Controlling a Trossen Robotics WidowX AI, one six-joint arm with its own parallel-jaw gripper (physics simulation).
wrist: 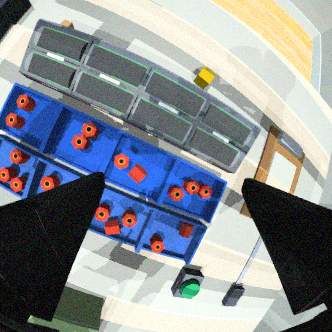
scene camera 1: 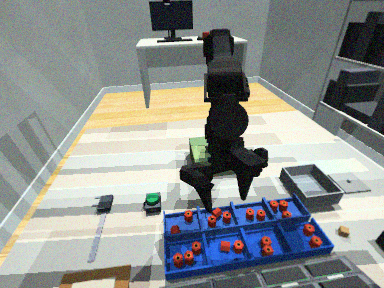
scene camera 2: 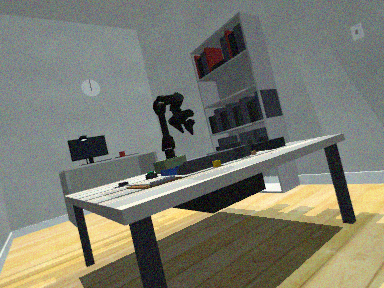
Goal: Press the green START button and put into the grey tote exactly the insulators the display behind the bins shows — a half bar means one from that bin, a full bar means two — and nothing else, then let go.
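Places are measured from the arm's base along level axes (x ahead, y left, z up), in millimetres.
Pixels of known places: gripper, fingertip midpoint: (wrist: pixel 175 181) (scene camera 1: pixel 227 205) (scene camera 2: pixel 188 133); arm's base, link origin: (scene camera 2: pixel 170 158).
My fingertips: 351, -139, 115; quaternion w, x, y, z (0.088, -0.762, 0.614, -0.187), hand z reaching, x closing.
Observation:
Ahead of a thing's pixels: the offset from my fingertips to its top centre, as dx, dy, dz. "pt": to the spot under its first point.
My gripper (scene camera 1: pixel 226 204) (scene camera 2: pixel 186 133) (wrist: pixel 175 181) is open and empty, above the blue bins (scene camera 1: pixel 220 265) (scene camera 2: pixel 169 171) (wrist: pixel 95 160). The bins form two rows of compartments holding red-orange insulators (scene camera 1: pixel 188 216) (wrist: pixel 89 130), some upright and some on their sides. The left finger hides part of the bins in the wrist view. The START button {-235, -139, -158} (scene camera 1: pixel 152 199) (wrist: pixel 190 289) has a green cap on a dark base beside the bins. The display {pt +143, +86, -137} (wrist: pixel 117 65) behind the bins has dark windows with thin green outlines; no filled bars can be made out. The grey tote {-107, +388, -145} (scene camera 1: pixel 320 198) looks empty.
A green block (scene camera 1: pixel 198 150) (scene camera 2: pixel 172 163) is at the arm's base. A caliper-like tool {pt -287, -292, -179} (scene camera 1: pixel 105 202) (wrist: pixel 233 295) lies beyond the button. A wooden frame {+39, -336, -181} (scene camera 1: pixel 97 276) (wrist: pixel 265 165), a yellow cube {+204, -70, -171} (scene camera 2: pixel 216 163) (wrist: pixel 204 77) and a small tan cube {+63, +350, -178} (scene camera 1: pixel 344 231) are near the bins or display.

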